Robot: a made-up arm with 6 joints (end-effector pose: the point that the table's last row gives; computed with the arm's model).
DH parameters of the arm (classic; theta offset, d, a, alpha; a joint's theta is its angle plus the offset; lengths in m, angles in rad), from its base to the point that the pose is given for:
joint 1: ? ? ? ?
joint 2: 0.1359 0 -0.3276 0
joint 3: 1.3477 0 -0.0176 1.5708
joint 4: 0 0.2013 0 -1.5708
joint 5: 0 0 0 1.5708
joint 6: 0 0.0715 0 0
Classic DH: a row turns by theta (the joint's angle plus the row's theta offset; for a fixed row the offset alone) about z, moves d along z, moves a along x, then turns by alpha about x.
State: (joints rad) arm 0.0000 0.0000 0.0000 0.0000 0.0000 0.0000
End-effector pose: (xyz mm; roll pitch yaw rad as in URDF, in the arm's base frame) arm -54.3 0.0 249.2 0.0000 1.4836 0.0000
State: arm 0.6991 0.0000 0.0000 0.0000 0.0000 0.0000
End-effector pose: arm -41.6 -35.0 249.2 0.0000 1.4836 0.6991
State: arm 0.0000 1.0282 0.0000 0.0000 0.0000 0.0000
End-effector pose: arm 45.3 0.0 254.3 -3.1416 0.6298 -3.1416
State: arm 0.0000 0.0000 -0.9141 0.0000 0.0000 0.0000
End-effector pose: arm -192.3 0.0 447.1 0.0000 0.5695 0.0000
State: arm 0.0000 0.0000 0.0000 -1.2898 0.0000 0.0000
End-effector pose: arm -54.3 0.0 249.2 -1.4801 0.2799 -1.5457
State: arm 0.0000 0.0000 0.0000 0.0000 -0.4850 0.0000
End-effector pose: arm -65.5 0.0 281.7 0.0000 0.9986 0.0000
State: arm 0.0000 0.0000 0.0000 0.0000 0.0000 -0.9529
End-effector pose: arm -54.3 0.0 249.2 -1.4640 0.6152 -1.5090
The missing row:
joint 1: 0 0.1635 0 -1.5708
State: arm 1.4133 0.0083 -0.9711 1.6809 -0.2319 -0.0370
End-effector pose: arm -15.7 -203.2 453.4 0.5445 -0.2363 2.9291
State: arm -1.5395 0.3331 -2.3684 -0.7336 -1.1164 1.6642
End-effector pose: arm 28.3 470.9 475.5 -1.5459 -0.2652 -0.6209
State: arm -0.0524 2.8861 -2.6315 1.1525 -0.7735 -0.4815
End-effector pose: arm 577.3 -76.0 197.9 1.3141 0.8858 0.6145
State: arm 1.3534 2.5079 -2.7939 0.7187 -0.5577 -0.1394
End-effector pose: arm 135.4 497.5 458.3 0.6811 0.5041 1.8913
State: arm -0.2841 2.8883 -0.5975 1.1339 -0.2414 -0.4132
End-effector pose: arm 173.5 -66.8 -31.1 -2.6323 -0.2642 2.1384
